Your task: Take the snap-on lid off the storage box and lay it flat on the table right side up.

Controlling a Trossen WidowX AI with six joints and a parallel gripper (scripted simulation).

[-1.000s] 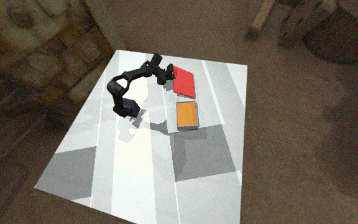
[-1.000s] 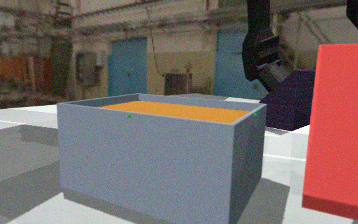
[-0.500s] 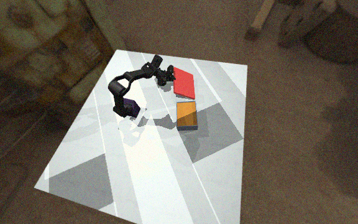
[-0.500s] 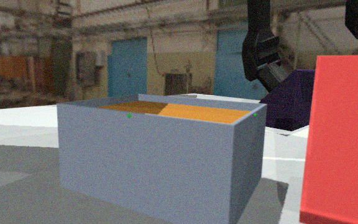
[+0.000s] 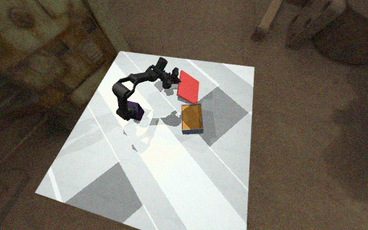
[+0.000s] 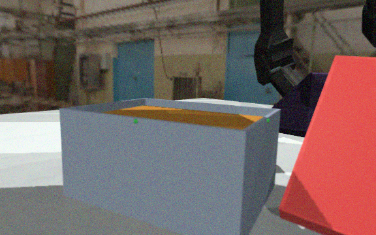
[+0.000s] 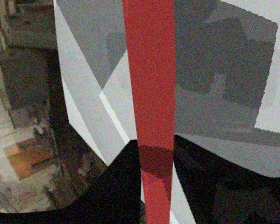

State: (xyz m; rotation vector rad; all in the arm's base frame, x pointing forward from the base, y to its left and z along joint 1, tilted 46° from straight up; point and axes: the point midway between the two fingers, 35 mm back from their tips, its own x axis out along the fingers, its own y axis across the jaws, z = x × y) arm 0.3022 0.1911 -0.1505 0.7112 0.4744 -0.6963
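Now: the lid 60 mm ahead of my gripper tip and 50 mm below it. Round my gripper tip: grey-blue storage box (240 mm to the right, 110 mm ahead, 90 mm below).
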